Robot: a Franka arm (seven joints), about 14 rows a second.
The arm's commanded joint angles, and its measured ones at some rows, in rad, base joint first. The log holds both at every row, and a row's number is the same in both.
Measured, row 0:
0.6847, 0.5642, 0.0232, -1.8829, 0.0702, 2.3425, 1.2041
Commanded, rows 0 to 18:
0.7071, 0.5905, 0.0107, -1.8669, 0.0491, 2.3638, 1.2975
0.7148, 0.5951, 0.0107, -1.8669, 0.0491, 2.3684, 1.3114
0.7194, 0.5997, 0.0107, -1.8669, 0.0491, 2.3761, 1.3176
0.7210, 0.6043, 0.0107, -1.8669, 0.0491, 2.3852, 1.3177
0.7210, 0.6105, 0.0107, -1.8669, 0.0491, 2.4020, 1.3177
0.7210, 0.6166, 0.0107, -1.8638, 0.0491, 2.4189, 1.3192
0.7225, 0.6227, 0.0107, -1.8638, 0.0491, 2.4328, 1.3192
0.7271, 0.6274, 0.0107, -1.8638, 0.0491, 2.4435, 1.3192
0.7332, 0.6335, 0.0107, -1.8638, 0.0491, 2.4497, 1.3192
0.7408, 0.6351, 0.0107, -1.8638, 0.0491, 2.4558, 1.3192
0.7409, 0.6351, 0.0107, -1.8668, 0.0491, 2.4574, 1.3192
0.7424, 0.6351, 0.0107, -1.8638, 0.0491, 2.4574, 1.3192
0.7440, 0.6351, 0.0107, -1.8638, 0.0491, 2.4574, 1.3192
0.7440, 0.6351, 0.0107, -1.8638, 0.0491, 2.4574, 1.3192
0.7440, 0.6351, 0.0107, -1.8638, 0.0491, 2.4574, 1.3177
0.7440, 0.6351, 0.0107, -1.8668, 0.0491, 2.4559, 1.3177
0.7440, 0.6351, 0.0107, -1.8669, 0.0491, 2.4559, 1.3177
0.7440, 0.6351, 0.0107, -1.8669, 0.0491, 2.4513, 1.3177
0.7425, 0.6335, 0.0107, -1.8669, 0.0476, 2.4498, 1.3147
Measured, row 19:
0.7303, 0.6178, 0.0199, -1.8699, 0.0609, 2.4534, 1.2925
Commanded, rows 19 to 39:
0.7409, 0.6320, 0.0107, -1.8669, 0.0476, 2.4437, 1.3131
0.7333, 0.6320, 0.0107, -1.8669, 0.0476, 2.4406, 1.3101
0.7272, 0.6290, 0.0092, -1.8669, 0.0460, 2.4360, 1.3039
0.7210, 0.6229, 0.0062, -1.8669, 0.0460, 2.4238, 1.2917
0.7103, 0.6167, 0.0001, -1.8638, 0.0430, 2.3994, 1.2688
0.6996, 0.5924, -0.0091, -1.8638, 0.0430, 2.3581, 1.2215
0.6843, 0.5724, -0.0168, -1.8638, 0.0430, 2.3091, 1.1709
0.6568, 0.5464, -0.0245, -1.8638, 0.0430, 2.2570, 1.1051
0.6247, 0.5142, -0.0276, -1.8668, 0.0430, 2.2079, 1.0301
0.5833, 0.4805, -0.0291, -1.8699, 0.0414, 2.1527, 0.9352
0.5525, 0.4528, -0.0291, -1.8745, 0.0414, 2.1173, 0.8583
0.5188, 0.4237, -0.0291, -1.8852, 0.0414, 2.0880, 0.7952
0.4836, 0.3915, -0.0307, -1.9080, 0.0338, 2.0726, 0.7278
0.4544, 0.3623, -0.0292, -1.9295, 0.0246, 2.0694, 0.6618
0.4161, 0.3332, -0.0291, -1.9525, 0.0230, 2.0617, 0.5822
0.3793, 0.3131, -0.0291, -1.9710, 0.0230, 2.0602, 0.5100
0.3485, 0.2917, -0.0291, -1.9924, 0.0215, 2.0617, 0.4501
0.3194, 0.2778, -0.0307, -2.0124, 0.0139, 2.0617, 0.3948
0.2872, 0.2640, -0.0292, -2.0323, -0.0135, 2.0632, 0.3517
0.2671, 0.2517, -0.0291, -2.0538, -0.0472, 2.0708, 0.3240
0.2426, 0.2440, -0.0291, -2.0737, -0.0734, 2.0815, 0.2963
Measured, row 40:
0.2908, 0.2975, -0.0495, -1.9996, -0.0207, 2.0555, 0.3488
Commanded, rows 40 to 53:
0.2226, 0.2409, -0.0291, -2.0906, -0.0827, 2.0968, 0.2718
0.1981, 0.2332, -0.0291, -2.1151, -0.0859, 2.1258, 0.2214
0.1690, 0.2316, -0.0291, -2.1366, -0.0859, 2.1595, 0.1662
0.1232, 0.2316, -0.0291, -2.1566, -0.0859, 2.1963, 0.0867
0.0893, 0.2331, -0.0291, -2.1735, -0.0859, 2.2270, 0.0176
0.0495, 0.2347, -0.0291, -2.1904, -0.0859, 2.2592, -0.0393
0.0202, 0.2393, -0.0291, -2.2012, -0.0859, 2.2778, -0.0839
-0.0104, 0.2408, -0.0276, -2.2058, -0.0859, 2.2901, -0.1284
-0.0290, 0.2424, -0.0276, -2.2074, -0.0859, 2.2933, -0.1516
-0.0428, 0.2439, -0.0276, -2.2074, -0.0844, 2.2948, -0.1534
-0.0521, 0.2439, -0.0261, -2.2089, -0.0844, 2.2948, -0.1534
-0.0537, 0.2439, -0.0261, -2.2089, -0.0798, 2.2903, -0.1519
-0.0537, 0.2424, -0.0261, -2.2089, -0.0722, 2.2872, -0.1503
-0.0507, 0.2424, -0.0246, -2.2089, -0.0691, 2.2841, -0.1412
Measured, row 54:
-0.0379, 0.2714, -0.0468, -2.1826, -0.0652, 2.2809, -0.1493
